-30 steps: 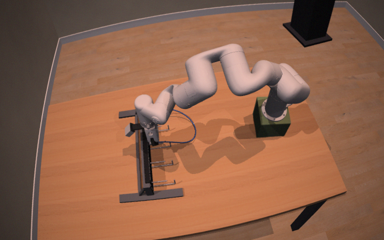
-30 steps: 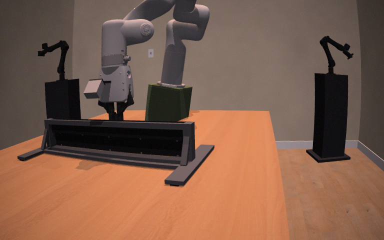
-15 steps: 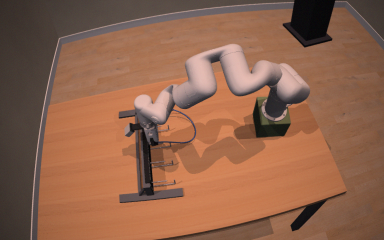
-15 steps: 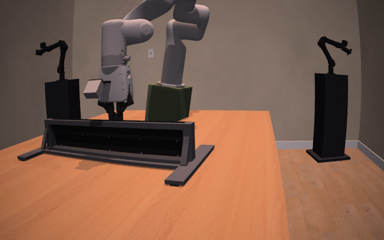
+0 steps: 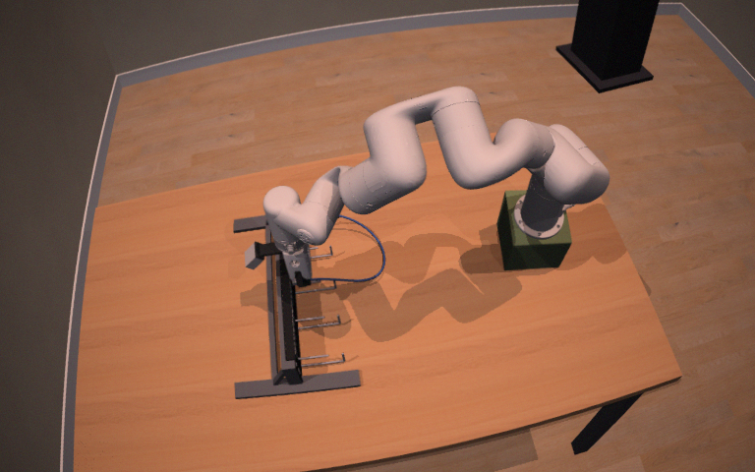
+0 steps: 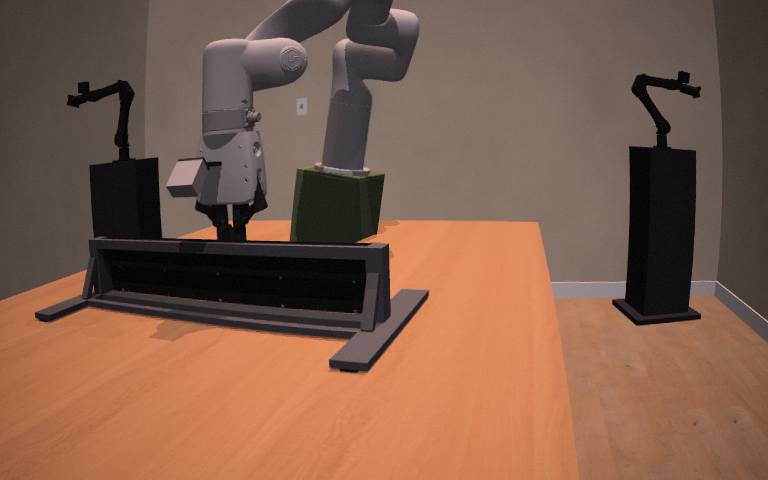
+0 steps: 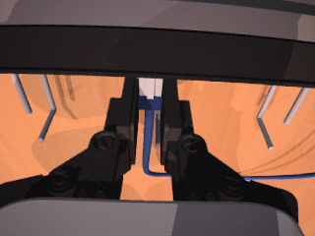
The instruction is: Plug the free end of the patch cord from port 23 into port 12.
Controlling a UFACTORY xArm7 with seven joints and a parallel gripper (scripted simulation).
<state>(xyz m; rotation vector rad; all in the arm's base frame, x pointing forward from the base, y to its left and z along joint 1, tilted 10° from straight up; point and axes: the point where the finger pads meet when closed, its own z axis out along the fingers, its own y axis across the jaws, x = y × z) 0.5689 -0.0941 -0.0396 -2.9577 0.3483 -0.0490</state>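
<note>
The cord plug is 20 mm ahead of my hand and 10 mm below it.
</note>
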